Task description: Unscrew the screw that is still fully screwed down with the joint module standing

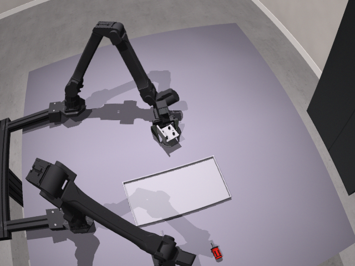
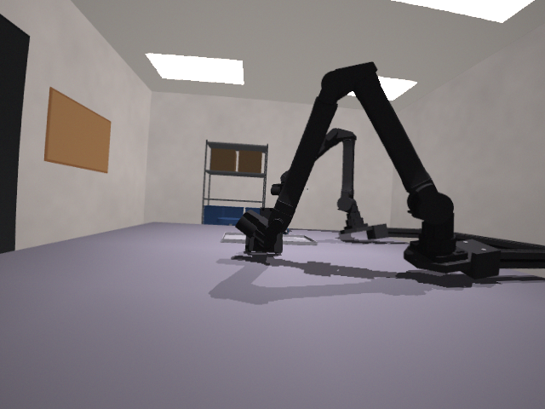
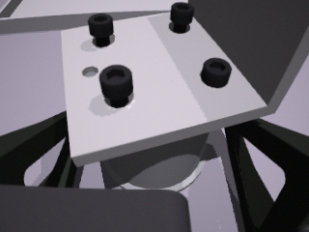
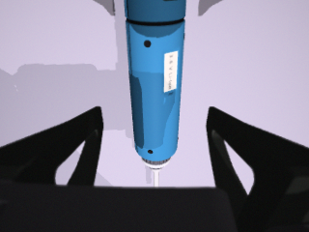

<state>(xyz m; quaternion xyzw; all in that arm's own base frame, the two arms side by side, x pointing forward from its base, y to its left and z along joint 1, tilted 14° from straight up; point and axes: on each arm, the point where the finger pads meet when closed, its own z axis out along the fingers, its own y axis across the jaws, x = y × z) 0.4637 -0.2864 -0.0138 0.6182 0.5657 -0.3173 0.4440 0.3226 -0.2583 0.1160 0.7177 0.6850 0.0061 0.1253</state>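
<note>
The joint module body is 10 mm above my left hand. From my left hand the other things lie so: white tray (260 mm to the right, 20 mm below, 20 mm behind); white bracket (50 mm above); red hand screwdriver (570 mm to the right, 80 mm ahead, 10 mm below).
</note>
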